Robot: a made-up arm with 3 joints. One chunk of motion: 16 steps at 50 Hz.
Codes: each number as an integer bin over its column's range. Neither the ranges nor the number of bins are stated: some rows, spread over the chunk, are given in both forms.
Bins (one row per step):
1: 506 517 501
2: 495 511 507
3: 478 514 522
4: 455 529 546
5: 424 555 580
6: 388 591 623
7: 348 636 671
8: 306 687 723
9: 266 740 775
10: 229 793 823
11: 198 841 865
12: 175 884 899
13: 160 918 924
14: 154 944 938
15: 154 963 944
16: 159 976 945
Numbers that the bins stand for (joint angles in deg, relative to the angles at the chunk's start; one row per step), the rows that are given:
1: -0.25 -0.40 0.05
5: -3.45 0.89 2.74
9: -9.62 7.19 9.38
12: -13.17 12.09 13.60
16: -13.79 15.22 15.16
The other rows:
2: -0.68 -0.61 0.26
3: -1.34 -0.51 0.77
4: -2.24 0.00 1.58
6: -4.85 2.11 4.20
7: -6.41 3.65 5.84
8: -8.05 5.38 7.61
10: -11.06 8.99 11.01
11: -12.27 10.62 12.44
13: -13.75 13.24 14.45
14: -13.99 14.13 14.92
15: -13.99 14.77 15.13

